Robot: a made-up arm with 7 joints.
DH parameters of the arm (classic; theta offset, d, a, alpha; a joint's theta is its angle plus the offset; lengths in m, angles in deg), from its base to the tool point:
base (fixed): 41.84 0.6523 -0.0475 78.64
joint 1: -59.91 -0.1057 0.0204 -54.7
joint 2: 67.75 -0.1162 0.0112 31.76
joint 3: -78.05 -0.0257 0.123 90
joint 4: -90 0.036 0.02 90
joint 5: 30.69 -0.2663 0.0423 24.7
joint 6: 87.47 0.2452 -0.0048 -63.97
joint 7: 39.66 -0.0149 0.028 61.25
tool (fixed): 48.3 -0.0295 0 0
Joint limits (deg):
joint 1: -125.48..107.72
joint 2: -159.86..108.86
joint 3: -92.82..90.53
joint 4: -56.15..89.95
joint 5: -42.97..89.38
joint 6: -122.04..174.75
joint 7: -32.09..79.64
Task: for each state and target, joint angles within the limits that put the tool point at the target. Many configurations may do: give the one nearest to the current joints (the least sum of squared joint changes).
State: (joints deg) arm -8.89 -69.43 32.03 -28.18 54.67 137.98 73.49
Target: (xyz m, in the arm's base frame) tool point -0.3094 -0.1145 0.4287
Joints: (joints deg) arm -5.67 -80.43 38.66 -1.50 74.81 132.22 66.68
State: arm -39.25 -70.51 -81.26 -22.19 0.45 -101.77 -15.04
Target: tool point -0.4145 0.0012 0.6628
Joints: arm -24.22 -62.73 -75.38 -28.20 -8.22 -102.59 -11.90
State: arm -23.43 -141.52 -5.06 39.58 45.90 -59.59 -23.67
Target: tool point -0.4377 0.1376 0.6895
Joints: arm -19.56 -155.53 -25.15 38.15 54.22 -57.15 -26.14
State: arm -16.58 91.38 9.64 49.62 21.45 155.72 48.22
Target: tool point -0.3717 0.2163 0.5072
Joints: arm -9.26 84.64 16.03 49.81 27.55 139.20 30.88
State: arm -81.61 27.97 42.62 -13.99 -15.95 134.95 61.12
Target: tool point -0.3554 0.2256 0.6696
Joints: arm -85.45 30.74 49.04 -5.09 -16.41 131.68 56.31
